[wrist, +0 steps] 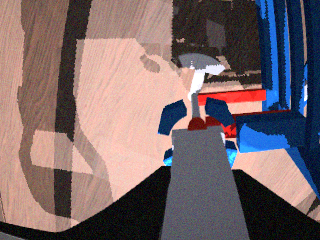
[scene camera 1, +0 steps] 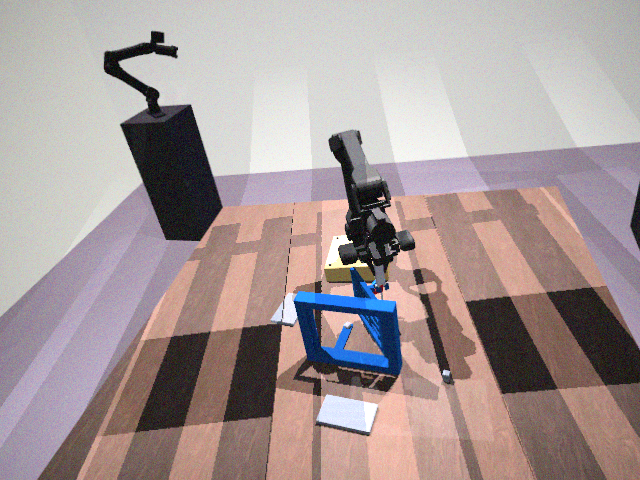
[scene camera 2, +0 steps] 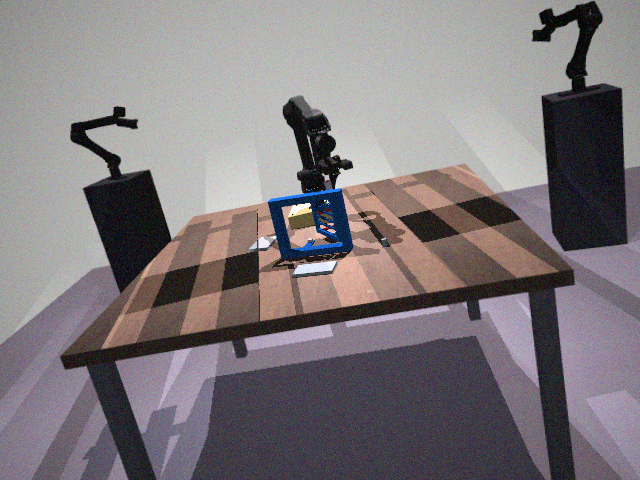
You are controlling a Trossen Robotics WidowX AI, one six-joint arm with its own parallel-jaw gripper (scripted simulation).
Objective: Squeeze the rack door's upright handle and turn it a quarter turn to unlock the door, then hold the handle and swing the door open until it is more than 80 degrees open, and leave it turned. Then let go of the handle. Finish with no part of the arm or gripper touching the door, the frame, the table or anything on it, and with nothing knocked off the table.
The pictures show: the gripper, a slatted blue door and a pale grey plate.
The gripper is seen too in the wrist view and in scene camera 2.
